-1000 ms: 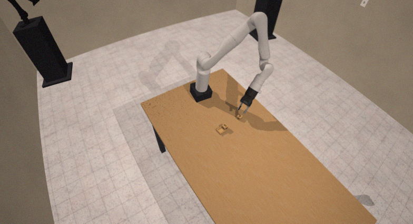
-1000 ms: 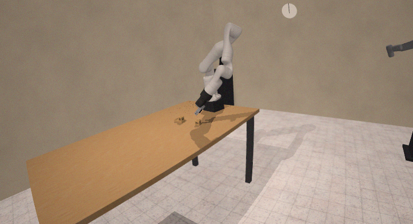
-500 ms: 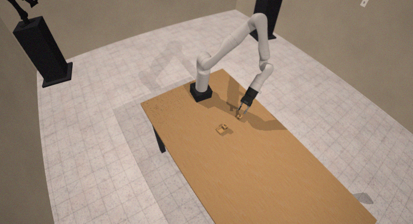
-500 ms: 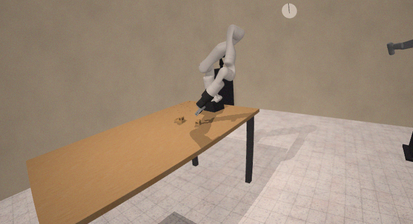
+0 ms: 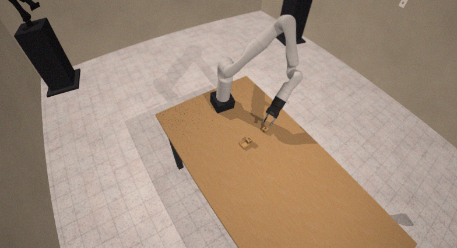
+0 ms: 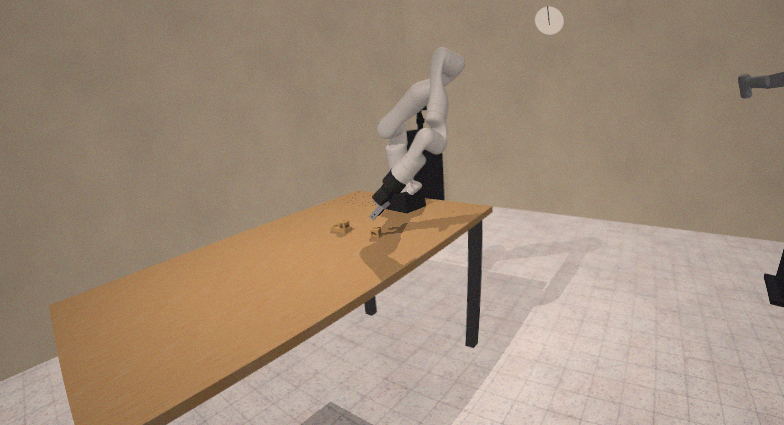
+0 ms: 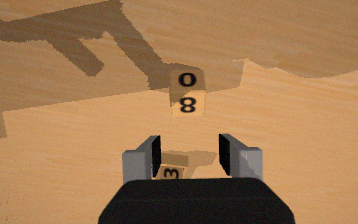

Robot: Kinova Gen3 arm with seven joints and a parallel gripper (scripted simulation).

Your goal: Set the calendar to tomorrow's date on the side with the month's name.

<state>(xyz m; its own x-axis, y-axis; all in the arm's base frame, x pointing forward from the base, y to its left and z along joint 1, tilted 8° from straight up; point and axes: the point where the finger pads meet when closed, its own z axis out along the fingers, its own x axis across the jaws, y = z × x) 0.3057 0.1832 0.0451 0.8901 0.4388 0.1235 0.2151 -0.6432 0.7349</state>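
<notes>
The wooden date cube lies 1 cm to the right of my hand and 7 cm below it. Round my hand: wooden tray (5 cm ahead, 17 cm to the right, 8 cm below).
</notes>
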